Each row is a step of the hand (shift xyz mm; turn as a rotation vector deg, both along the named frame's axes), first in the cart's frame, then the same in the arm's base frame.
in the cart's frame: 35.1 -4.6 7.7 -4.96 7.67 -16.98
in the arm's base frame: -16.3 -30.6 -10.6 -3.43 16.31 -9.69
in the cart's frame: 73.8 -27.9 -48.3 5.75 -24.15 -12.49
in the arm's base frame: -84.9 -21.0 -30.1 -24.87 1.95 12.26
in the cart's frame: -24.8 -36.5 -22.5 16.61 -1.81 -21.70
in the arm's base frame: -22.3 29.0 33.4 -23.20 3.40 -14.14
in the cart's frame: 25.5 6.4 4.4 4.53 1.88 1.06
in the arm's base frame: -6.9 -20.2 -15.9 -0.62 -3.70 -3.33
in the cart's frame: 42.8 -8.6 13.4 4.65 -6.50 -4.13
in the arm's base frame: -19.2 -40.4 -9.1 -8.79 -1.11 1.53
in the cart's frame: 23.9 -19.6 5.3 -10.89 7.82 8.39
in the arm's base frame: -20.7 -22.8 6.1 15.48 2.64 1.91
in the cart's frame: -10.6 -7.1 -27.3 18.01 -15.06 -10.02
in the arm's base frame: -15.5 25.8 1.3 -24.45 -7.33 -0.10
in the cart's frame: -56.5 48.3 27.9 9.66 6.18 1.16
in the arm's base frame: 75.1 25.6 -1.8 -0.73 -6.87 -9.22
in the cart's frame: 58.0 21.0 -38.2 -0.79 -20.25 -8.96
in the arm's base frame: -41.8 -11.4 -58.2 -16.97 4.51 13.51
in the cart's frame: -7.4 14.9 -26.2 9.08 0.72 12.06
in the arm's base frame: -3.6 25.3 -17.5 3.13 -14.77 -0.75
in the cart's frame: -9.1 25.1 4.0 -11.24 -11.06 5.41
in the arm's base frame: 21.9 6.5 -14.4 2.78 2.80 16.20
